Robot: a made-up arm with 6 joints. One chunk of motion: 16 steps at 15 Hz.
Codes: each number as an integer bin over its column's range. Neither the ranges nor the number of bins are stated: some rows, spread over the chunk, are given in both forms.
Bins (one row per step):
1: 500 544 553 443 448 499
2: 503 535 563 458 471 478
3: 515 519 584 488 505 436
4: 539 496 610 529 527 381
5: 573 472 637 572 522 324
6: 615 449 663 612 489 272
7: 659 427 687 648 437 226
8: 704 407 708 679 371 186
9: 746 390 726 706 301 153
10: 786 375 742 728 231 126
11: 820 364 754 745 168 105
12: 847 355 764 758 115 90
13: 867 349 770 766 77 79
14: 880 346 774 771 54 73
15: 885 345 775 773 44 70
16: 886 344 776 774 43 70
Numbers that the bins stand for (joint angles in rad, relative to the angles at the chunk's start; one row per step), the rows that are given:
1: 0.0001 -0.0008 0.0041 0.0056 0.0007 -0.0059
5: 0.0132 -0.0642 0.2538 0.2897 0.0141 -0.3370
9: 0.0444 -0.1365 0.5184 0.5848 -0.0258 -0.6605
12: 0.0626 -0.1673 0.6314 0.6993 -0.0593 -0.7797
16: 0.0696 -0.1770 0.6670 0.7345 -0.0723 -0.8176
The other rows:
2: 0.0006 -0.0087 0.0338 0.0386 0.0049 -0.0457
3: 0.0028 -0.0228 0.0962 0.1047 0.0110 -0.1251
4: 0.0071 -0.0431 0.1735 0.1950 0.0150 -0.2292
6: 0.0208 -0.0845 0.3311 0.3777 0.0081 -0.4354
7: 0.0287 -0.1039 0.4024 0.4570 -0.0013 -0.5224
8: 0.0368 -0.1215 0.4649 0.5253 -0.0132 -0.5981
10: 0.0516 -0.1497 0.5659 0.6332 -0.0384 -0.7116
11: 0.0577 -0.1594 0.6016 0.6706 -0.0497 -0.7514
13: 0.0662 -0.1726 0.6492 0.7169 -0.0661 -0.8005
14: 0.0686 -0.1752 0.6611 0.7279 -0.0703 -0.8119
15: 0.0695 -0.1761 0.6641 0.7323 -0.0721 -0.8176

